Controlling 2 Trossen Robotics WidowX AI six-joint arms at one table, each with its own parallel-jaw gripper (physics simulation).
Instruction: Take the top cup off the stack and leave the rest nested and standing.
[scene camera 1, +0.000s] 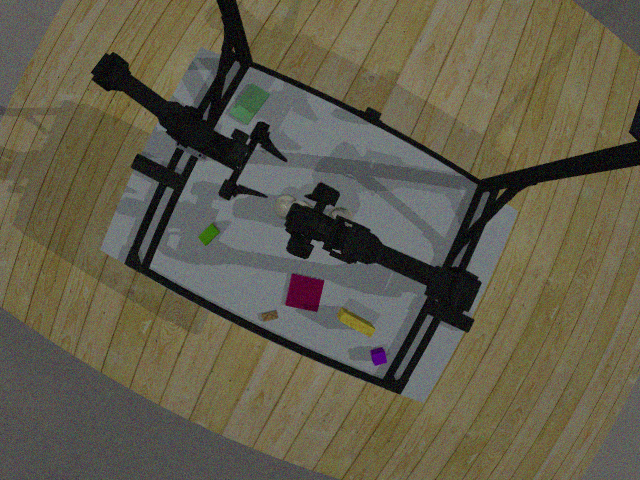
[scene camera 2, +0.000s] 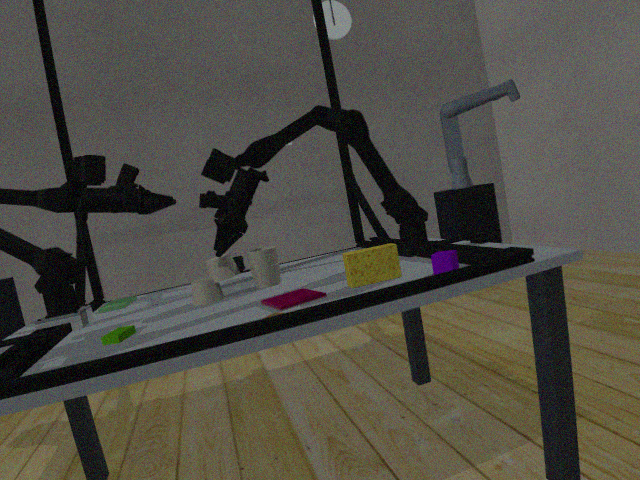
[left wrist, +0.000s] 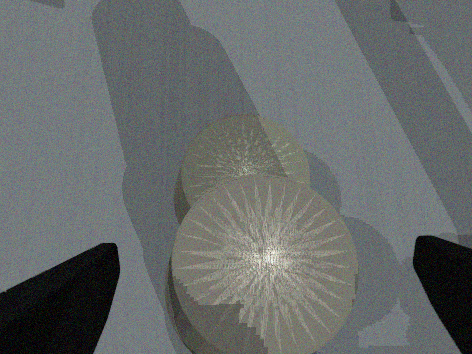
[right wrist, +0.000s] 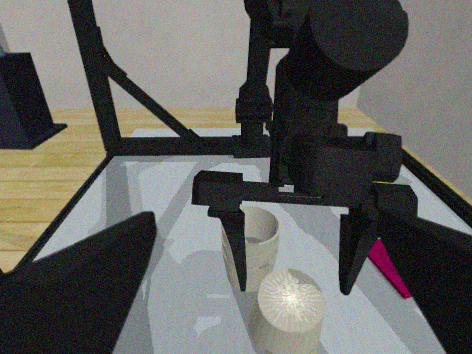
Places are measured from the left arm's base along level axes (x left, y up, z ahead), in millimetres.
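Pixels of known places: left gripper, fingertip midpoint: (scene camera 2: 216, 253) (left wrist: 266, 253) (right wrist: 294, 292); right gripper, fingertip midpoint: (scene camera 1: 277, 179) (scene camera 2: 174, 200) (right wrist: 266, 220); left arm's base, origin of the base link: (scene camera 2: 415, 244) (right wrist: 251, 142); right arm's base, origin of the base link: (scene camera 2: 63, 313).
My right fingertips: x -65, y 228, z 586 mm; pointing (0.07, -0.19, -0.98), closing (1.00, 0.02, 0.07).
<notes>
For each thing: its top centre in the pictures, then the offset to it from my right fingertips. "spot": a spot on its surface instead.
- upside-down cup, surface spot: (scene camera 2: 205, 292) spot: dx +73, dy -222, dz -24 mm
- magenta square, surface spot: (scene camera 2: 293, 298) (scene camera 1: 301, 297) spot: dx +270, dy -241, dz -179 mm
- yellow sponge, middle of its top: (scene camera 2: 369, 248) (scene camera 1: 357, 325) dx +271, dy -180, dz -356 mm
- purple cube, middle of its top: (scene camera 2: 443, 252) (scene camera 1: 380, 358) dx +352, dy -209, dz -478 mm
- small wooden block, middle of its top: (scene camera 1: 269, 316) dx +364, dy -241, dz -113 mm
- bright green block, middle of its top: (scene camera 2: 118, 331) (scene camera 1: 208, 234) dx +209, dy -234, dz +154 mm
- pale green piece, middle of its top: (scene camera 2: 118, 302) (scene camera 1: 249, 103) dx -210, dy -239, dz +210 mm
Beige cups stand in two groups. An upright nested stack (scene camera 1: 339, 212) (scene camera 2: 264, 268) (right wrist: 262, 260) stands open end up. Beside it are two upside-down cups with ribbed round bases: a nearer, larger-looking one (left wrist: 265, 265) and a second one (left wrist: 240, 150) partly behind it in the left wrist view. Scene camera 2 shows one upside-down cup (scene camera 2: 205, 292) in front and another cup (scene camera 2: 214, 268) behind. My left gripper (scene camera 2: 221, 253) (left wrist: 266, 253) (right wrist: 294, 292) is open and points down, above the upside-down cups. My right gripper (scene camera 1: 276, 178) (scene camera 2: 174, 200) (right wrist: 266, 220) is open, level and raised, left of the cups.
A magenta square (scene camera 1: 305, 292) (scene camera 2: 293, 298), a yellow sponge (scene camera 1: 356, 321) (scene camera 2: 372, 265), a purple cube (scene camera 1: 378, 356) (scene camera 2: 445, 261) and a small wooden block (scene camera 1: 268, 315) lie near the front edge. A bright green block (scene camera 1: 209, 234) (scene camera 2: 118, 335) and a pale green piece (scene camera 1: 255, 98) lie at the left.
</notes>
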